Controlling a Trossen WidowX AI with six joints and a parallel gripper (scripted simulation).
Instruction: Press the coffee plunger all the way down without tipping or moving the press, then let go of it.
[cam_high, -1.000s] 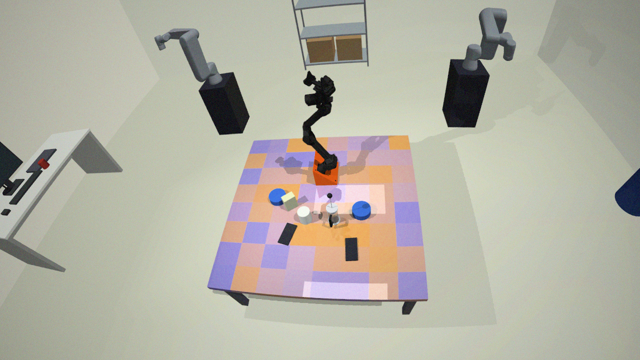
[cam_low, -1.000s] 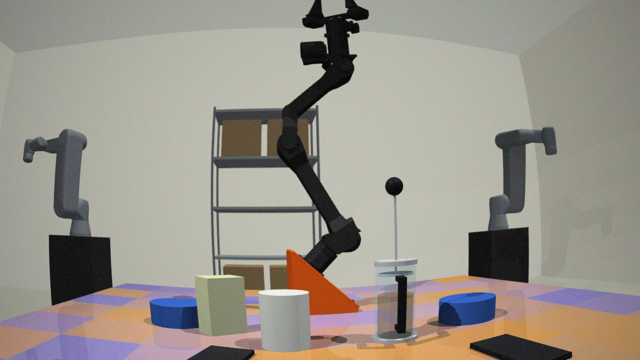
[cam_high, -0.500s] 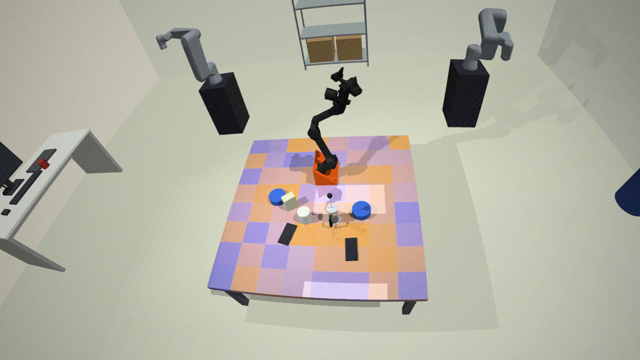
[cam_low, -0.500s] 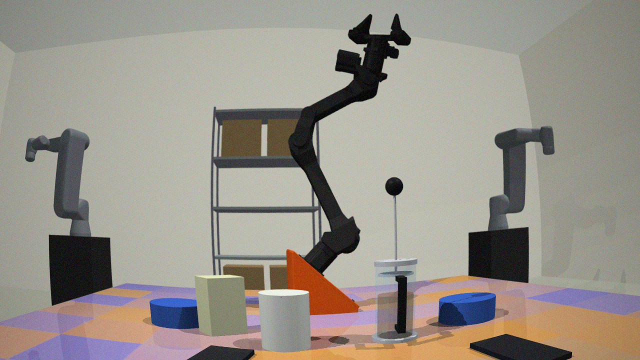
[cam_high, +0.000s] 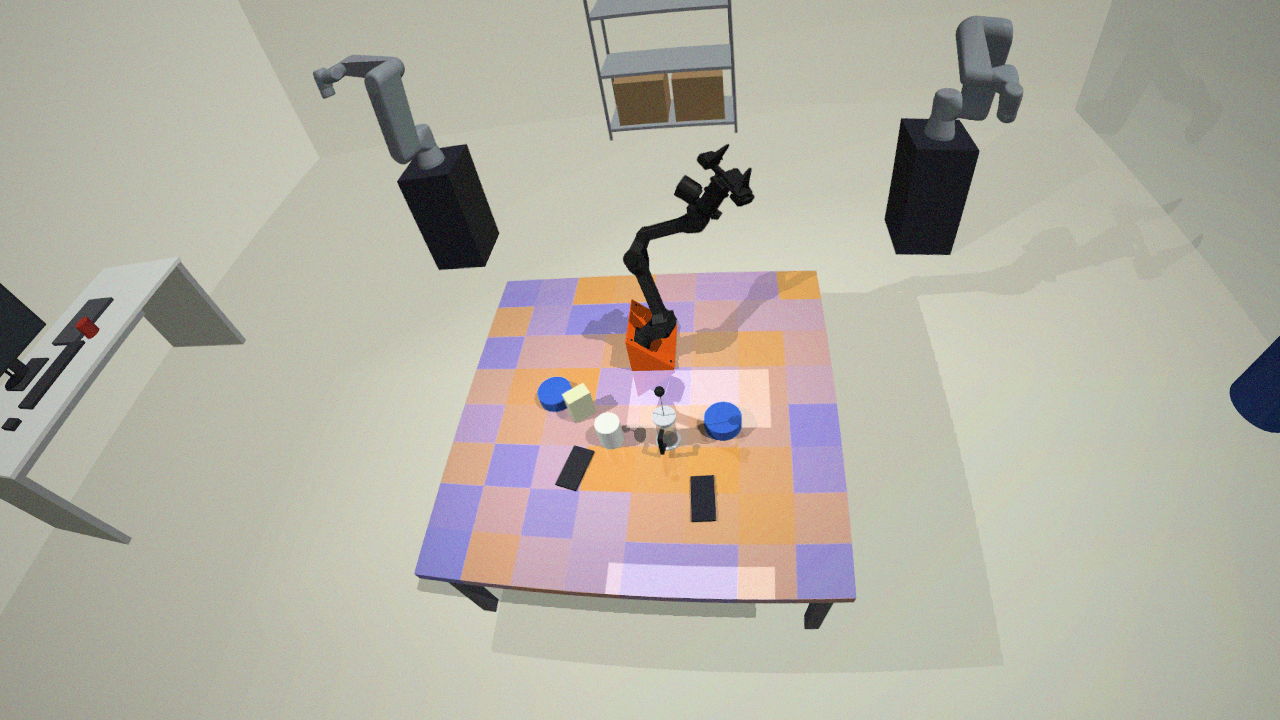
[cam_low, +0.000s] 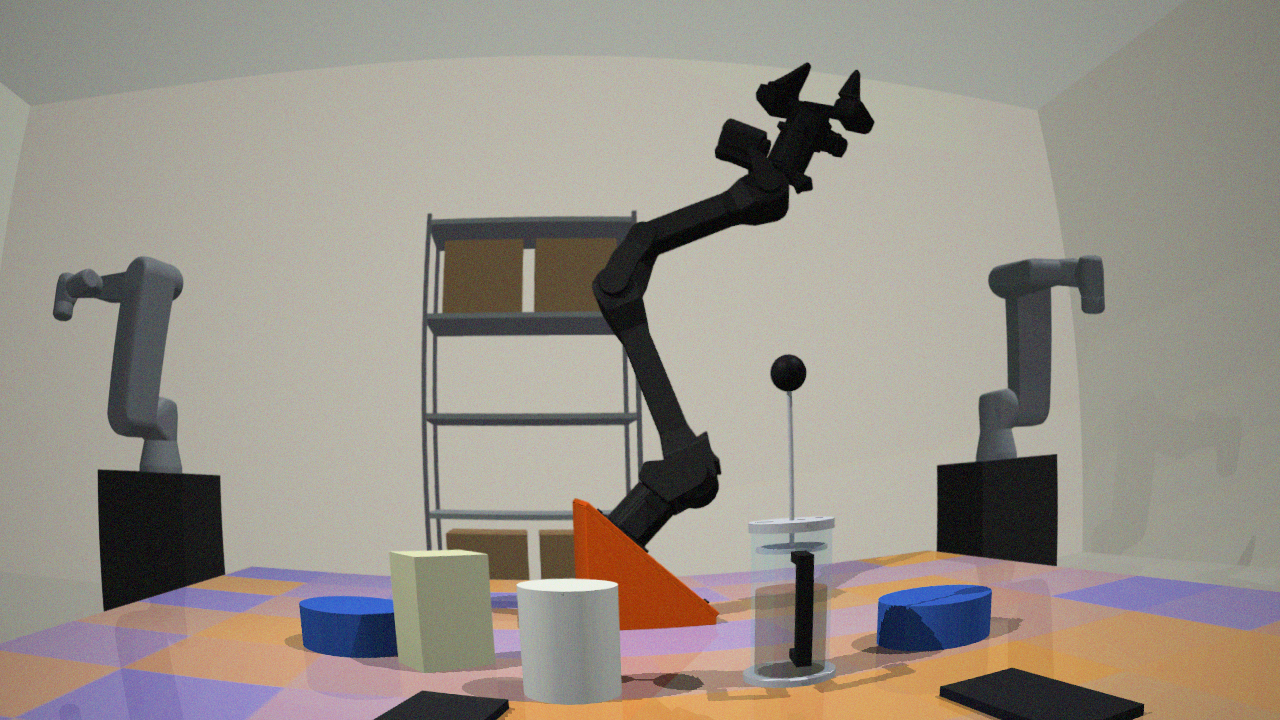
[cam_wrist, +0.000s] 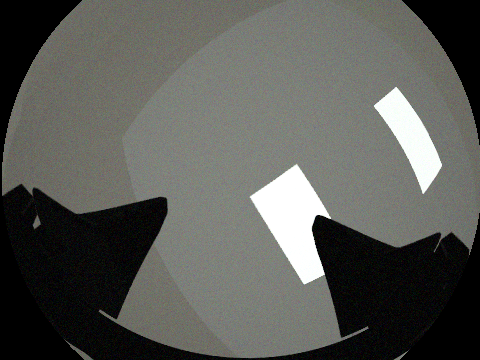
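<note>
Right now my gripper tip is 400 mm short of the coffee press, 240 mm to the left of it and 650 mm above it.
</note>
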